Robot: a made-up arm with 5 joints. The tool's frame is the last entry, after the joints. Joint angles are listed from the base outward. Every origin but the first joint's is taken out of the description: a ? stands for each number. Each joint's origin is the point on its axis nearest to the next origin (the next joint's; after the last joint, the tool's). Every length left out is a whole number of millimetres.
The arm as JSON. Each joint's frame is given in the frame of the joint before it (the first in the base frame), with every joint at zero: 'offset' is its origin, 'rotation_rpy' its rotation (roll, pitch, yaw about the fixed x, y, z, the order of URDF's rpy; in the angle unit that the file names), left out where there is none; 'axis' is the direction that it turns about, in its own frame. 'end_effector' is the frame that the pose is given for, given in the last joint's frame.
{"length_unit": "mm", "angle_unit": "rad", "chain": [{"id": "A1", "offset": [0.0, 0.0, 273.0], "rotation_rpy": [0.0, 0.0, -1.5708], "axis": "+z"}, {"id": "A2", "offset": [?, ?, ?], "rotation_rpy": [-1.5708, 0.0, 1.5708], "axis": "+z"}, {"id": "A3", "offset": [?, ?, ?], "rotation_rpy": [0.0, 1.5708, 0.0], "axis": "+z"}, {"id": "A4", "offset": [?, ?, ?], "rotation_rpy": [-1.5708, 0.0, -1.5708], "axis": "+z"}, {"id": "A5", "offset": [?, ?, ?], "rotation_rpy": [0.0, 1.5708, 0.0], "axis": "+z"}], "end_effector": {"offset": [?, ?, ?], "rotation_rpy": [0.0, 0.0, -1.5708]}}
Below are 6 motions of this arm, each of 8 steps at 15 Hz.
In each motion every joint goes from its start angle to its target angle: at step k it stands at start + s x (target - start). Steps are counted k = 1, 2, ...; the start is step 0. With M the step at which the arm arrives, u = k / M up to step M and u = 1 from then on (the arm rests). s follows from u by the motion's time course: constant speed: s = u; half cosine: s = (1 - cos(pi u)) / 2; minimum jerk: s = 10 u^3 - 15 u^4 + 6 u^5.
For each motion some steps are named. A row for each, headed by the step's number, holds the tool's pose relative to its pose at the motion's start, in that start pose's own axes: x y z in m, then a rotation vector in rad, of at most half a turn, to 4 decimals.
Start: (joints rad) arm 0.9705 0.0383 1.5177 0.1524 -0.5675
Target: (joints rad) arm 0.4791 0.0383 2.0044 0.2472 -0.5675
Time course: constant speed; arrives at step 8
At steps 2, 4, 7, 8:
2: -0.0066 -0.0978 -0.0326 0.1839 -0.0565 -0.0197
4: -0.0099 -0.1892 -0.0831 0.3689 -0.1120 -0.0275
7: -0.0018 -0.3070 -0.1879 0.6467 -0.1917 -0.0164
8: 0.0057 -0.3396 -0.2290 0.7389 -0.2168 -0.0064

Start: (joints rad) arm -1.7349 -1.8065 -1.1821 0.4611 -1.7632
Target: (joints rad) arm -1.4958 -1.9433 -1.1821 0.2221 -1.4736
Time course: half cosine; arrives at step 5
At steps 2, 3, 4, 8:
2: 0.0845 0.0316 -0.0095 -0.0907 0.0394 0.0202
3: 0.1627 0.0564 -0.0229 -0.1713 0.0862 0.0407
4: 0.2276 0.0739 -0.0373 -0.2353 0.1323 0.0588
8: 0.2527 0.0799 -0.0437 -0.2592 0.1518 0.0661

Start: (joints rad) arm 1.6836 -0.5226 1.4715 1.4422 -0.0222
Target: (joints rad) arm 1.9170 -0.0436 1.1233 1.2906 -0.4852
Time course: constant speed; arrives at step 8
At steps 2, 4, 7, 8:
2: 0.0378 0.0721 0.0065 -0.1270 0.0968 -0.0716
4: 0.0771 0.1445 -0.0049 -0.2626 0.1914 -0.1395
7: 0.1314 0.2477 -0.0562 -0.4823 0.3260 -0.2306
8: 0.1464 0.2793 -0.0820 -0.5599 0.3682 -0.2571

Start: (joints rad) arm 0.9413 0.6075 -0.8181 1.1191 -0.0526
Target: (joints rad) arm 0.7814 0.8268 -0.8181 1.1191 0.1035
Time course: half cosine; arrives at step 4
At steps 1, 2, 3, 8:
1: 0.0215 -0.0117 -0.0165 0.0139 0.0364 0.0151
2: 0.0701 -0.0412 -0.0603 0.0530 0.1217 0.0498
3: 0.1134 -0.0724 -0.1091 0.0998 0.2026 0.0817
8: 0.1296 -0.0857 -0.1308 0.1214 0.2348 0.0941

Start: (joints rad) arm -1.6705 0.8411 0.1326 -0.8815 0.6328
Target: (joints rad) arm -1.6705 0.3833 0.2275 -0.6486 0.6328
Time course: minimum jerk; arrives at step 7
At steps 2, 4, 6, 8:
2: -0.0465 0.0290 -0.0165 -0.0572 -0.0812 0.0164
4: -0.1946 0.1140 -0.1043 -0.2500 -0.3533 0.0758
6: -0.2866 0.1587 -0.1928 -0.3863 -0.5443 0.1219
8: -0.2923 0.1612 -0.1994 -0.3955 -0.5571 0.1251

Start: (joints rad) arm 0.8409 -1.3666 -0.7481 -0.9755 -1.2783
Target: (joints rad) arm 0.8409 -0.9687 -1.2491 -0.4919 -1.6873
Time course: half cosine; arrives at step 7
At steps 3, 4, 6, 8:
3: -0.1531 0.1006 -0.0170 0.0376 -0.2265 -0.2346
4: -0.2369 0.1571 -0.0496 0.0814 -0.3674 -0.3419
6: -0.3542 0.2336 -0.1293 0.1820 -0.5876 -0.4619
8: -0.3700 0.2433 -0.1438 0.2001 -0.6196 -0.4746

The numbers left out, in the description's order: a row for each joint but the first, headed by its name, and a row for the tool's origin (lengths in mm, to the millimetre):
A2: -270.0 -168.0 0.0
A3: 150.0 -73.0 0.0
A4: 71.0 -316.0 0.0
A5: 360.0 -102.0 0.0
tool: -94.0 198.0 0.0

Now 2 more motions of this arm.
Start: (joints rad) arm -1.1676 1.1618 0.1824 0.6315 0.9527
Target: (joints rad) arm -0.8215 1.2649 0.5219 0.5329 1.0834
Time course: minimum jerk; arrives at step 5
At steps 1, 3, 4, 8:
1: -0.0005 -0.0063 -0.0072 0.0135 0.0035 0.0122
3: -0.0046 -0.0734 -0.0892 0.1580 0.0493 0.1336
4: -0.0067 -0.1004 -0.1248 0.2168 0.0717 0.1781
8: -0.0073 -0.1063 -0.1328 0.2297 0.0769 0.1875

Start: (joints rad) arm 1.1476 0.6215 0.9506 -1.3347 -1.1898
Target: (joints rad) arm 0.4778 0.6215 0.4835 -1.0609 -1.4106
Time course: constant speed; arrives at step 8
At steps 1, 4, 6, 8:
1: -0.0180 -0.0286 -0.0002 0.0960 0.0032 -0.0472
4: -0.0652 -0.1106 -0.0035 0.3729 0.0470 -0.1996
6: -0.0908 -0.1626 -0.0056 0.5448 0.1036 -0.3089
8: -0.1108 -0.2135 -0.0061 0.7030 0.1807 -0.4232

